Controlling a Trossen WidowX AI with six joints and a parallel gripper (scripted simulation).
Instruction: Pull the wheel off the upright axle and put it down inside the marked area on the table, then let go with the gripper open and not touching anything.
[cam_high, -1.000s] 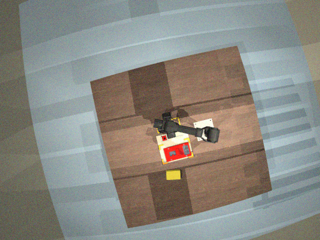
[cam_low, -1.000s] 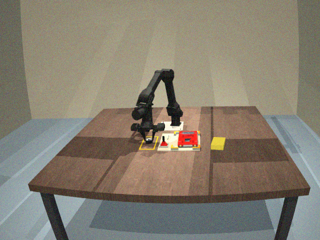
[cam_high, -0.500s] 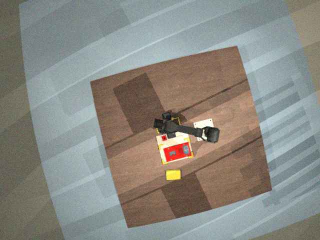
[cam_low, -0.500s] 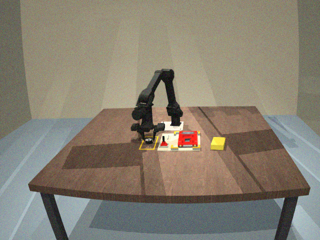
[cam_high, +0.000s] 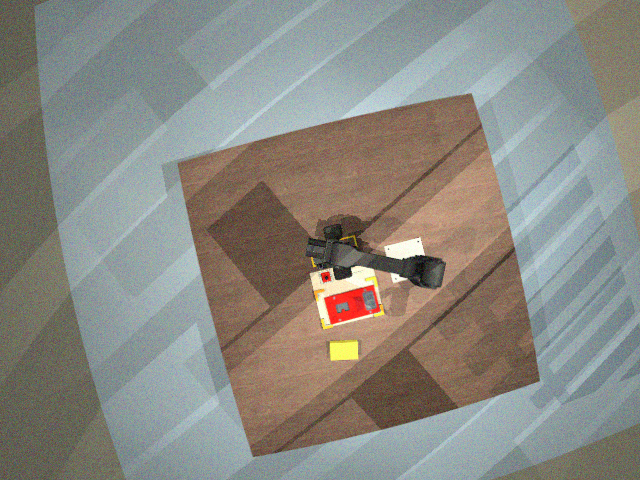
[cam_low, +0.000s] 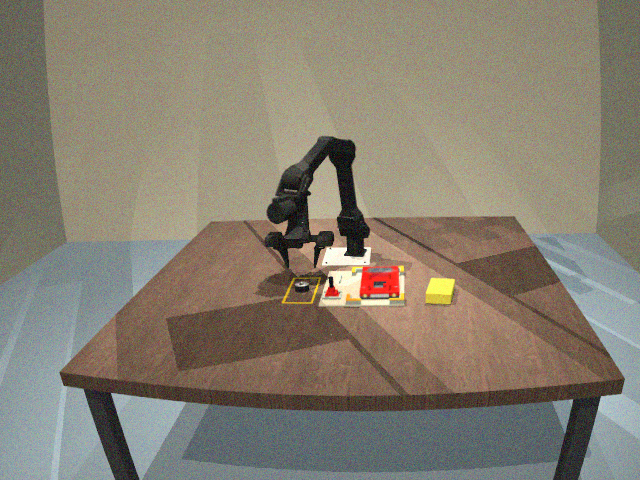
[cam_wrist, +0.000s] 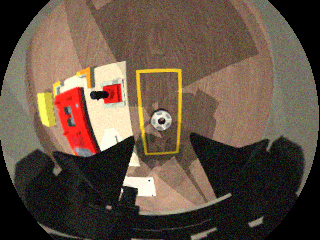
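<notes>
My gripper tip is now 10 mm short of the wheel and 60 mm above it. Also, from my gripper tip: yellow block: 10 mm behind, 400 mm to the left, 50 mm below; then upright axle: 40 mm ahead, 100 mm to the left, 30 mm below.
</notes>
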